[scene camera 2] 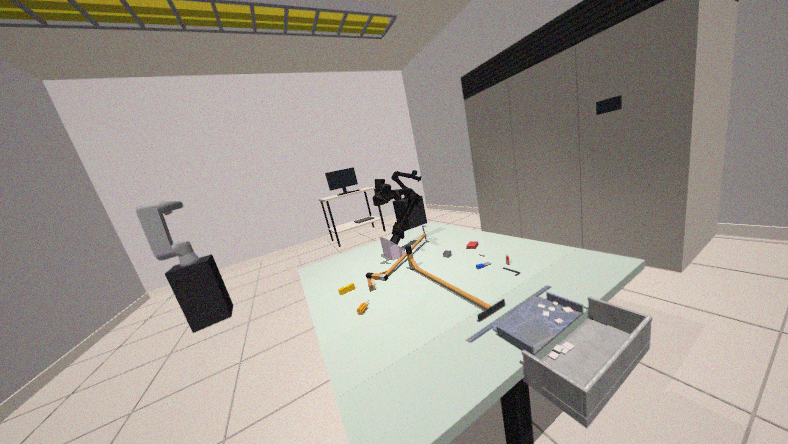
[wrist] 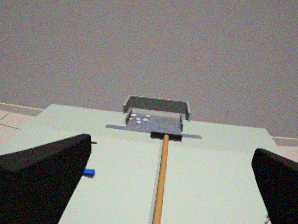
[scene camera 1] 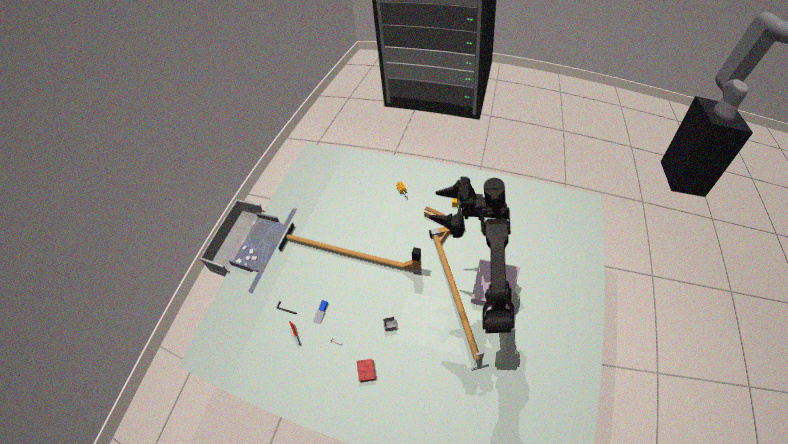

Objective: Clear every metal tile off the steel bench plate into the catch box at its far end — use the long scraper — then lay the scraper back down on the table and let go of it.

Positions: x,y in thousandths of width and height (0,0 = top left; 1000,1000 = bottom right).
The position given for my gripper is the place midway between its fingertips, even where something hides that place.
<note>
My gripper (scene camera 1: 549,461) is open and holds nothing. Also in view: a long scraper (scene camera 1: 526,598).
The long scraper also shows in scene camera 2 (scene camera 2: 622,699). My gripper is seen too in the wrist view (wrist: 592,681).
</note>
